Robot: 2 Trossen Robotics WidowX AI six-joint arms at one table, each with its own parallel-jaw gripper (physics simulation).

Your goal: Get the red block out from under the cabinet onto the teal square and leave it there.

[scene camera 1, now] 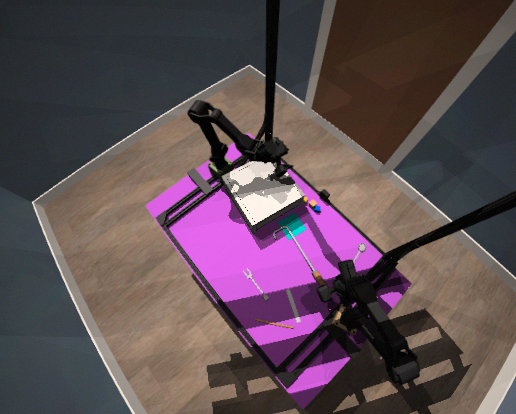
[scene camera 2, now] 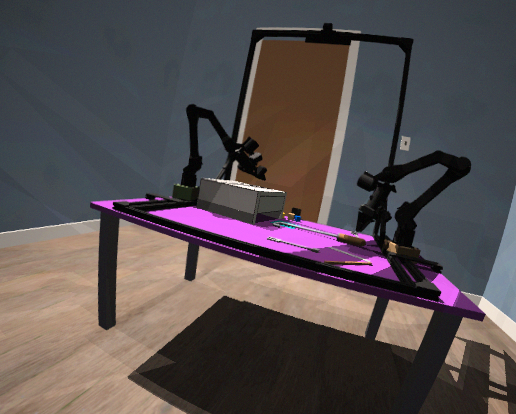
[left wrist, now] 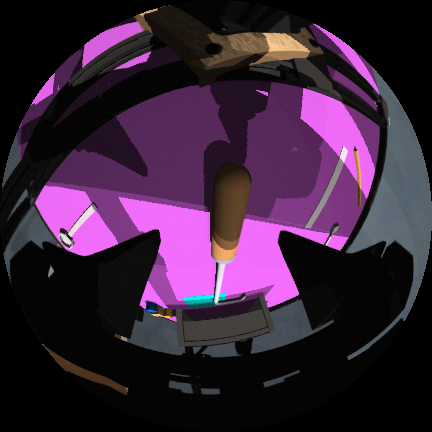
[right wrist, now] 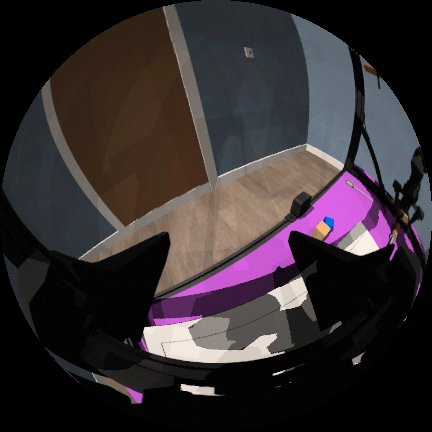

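The red block does not show in any view. The white-grey cabinet stands on the table; the space under it is dark. The teal square lies by its near end. A hooked metal rod with a wooden handle lies with its hook at the square, beside the cabinet. My left gripper is open and empty above the handle. My right gripper is open and empty above the cabinet's far part.
A blue block, a tan block and a yellow block sit beside the cabinet. A fork, a grey strip, a pencil and a spoon-like tool lie on the table.
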